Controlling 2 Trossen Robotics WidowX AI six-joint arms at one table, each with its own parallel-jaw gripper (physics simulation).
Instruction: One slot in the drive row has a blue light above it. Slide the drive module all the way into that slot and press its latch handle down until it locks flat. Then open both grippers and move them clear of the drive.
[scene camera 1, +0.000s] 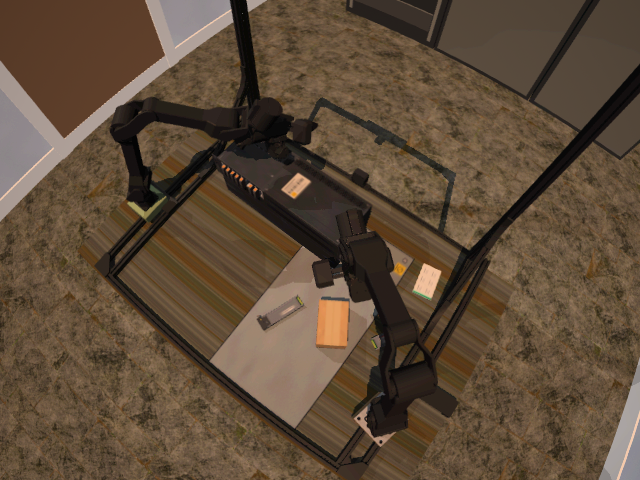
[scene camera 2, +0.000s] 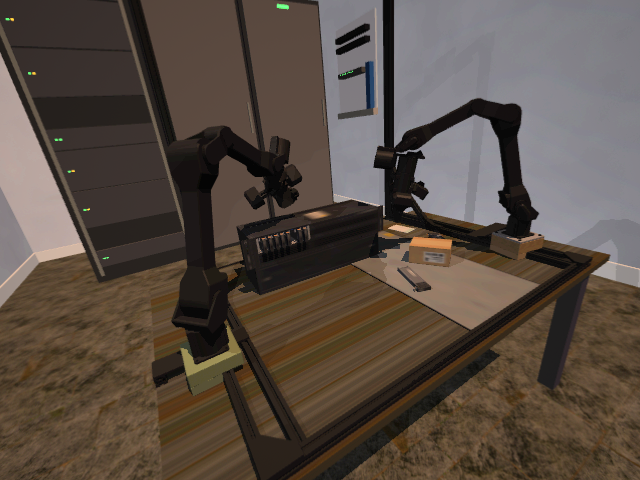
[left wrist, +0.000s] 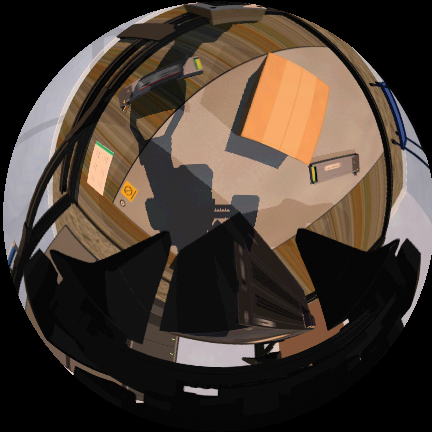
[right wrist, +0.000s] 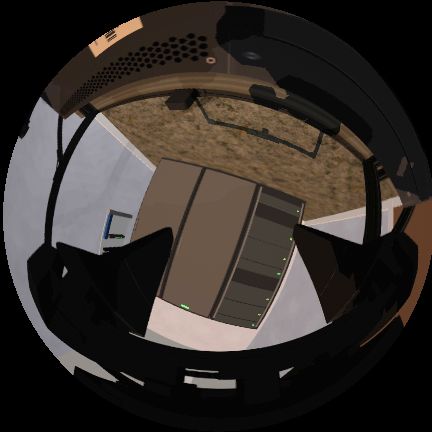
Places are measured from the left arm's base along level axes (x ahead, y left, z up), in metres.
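Pixels of known places: left gripper, fingertip midpoint: (scene camera 2: 395, 217) (left wrist: 235, 236); right gripper, fingertip midpoint: (left wrist: 233, 362) (right wrist: 235, 232); left arm's base at its link origin: (scene camera 1: 381, 419) (scene camera 2: 517, 233); right arm's base at its link origin: (scene camera 1: 146, 199) (scene camera 2: 209, 347).
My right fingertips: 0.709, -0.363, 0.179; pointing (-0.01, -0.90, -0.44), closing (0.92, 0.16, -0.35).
Note:
For each thing: its top centre in the pictures, then the offset to it from my right fingertips, as dx, dy, dz. Level surfaces: height alone.
- dark drive chassis at its top centre: (left wrist: 270, 339) (scene camera 1: 289, 178) (scene camera 2: 308, 216) -0.087, +0.129, -0.065
- grey drive module at its top centre: (left wrist: 340, 170) (scene camera 1: 279, 310) (scene camera 2: 411, 276) -0.311, +0.365, -0.229
- orange-brown box at its top centre: (left wrist: 294, 101) (scene camera 1: 332, 322) (scene camera 2: 430, 242) -0.439, +0.285, -0.179
- grey mat at its surface level: dz -0.238
- white card at its top centre: (left wrist: 97, 168) (scene camera 1: 427, 281) (scene camera 2: 401, 228) -0.532, -0.017, -0.239
The dark drive chassis (scene camera 1: 320, 204) (scene camera 2: 330, 237) (left wrist: 270, 285) stands at the table's back, its drive row (scene camera 1: 241, 180) (scene camera 2: 283, 241) at the left end of its front. No blue light can be made out. A grey drive module (scene camera 1: 280, 312) (scene camera 2: 413, 279) (left wrist: 334, 168) lies flat on the mat. Another module (scene camera 1: 375, 341) (left wrist: 162, 80) lies on the wood, partly hidden by my left arm in scene camera 1. My left gripper (scene camera 1: 351, 253) (left wrist: 235, 236) is open and empty, above the chassis's right end. My right gripper (scene camera 1: 273, 134) (scene camera 2: 279, 188) (right wrist: 235, 232) is open and empty above its left rear.
An orange-brown box (scene camera 1: 332, 322) (scene camera 2: 430, 251) (left wrist: 285, 107) stands on the grey mat (scene camera 1: 289, 377) (scene camera 2: 475, 294), right of the near module. A white card (scene camera 1: 427, 281) (left wrist: 100, 169) lies beyond the mat. Black frame rails edge the table, with tall posts at the back.

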